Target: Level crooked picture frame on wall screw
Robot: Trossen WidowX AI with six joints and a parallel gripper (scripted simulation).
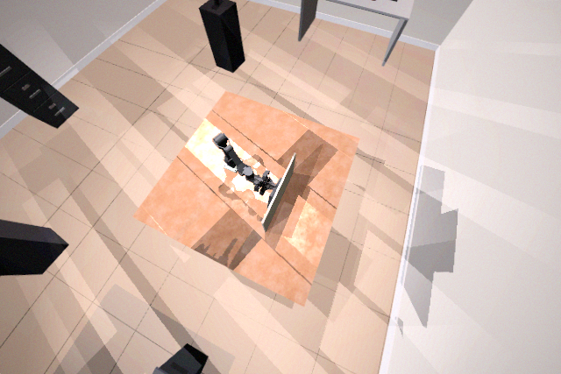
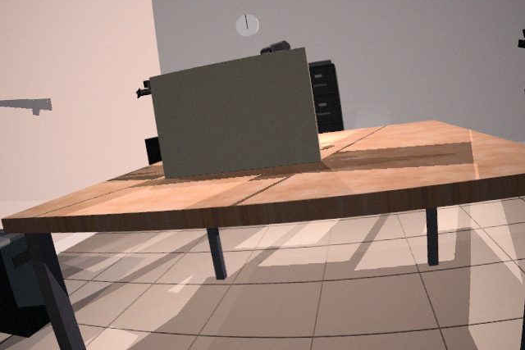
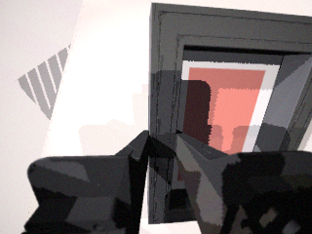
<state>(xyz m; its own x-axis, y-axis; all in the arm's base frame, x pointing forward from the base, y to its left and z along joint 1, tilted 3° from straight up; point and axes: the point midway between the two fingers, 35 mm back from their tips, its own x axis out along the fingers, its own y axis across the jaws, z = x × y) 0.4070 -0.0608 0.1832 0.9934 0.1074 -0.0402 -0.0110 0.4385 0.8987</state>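
My gripper tip is now 1 cm short of the picture frame, 2 cm to the left of it and 5 cm above it. Round my gripper tip: wall panel 2 cm ahead, 7 cm below.
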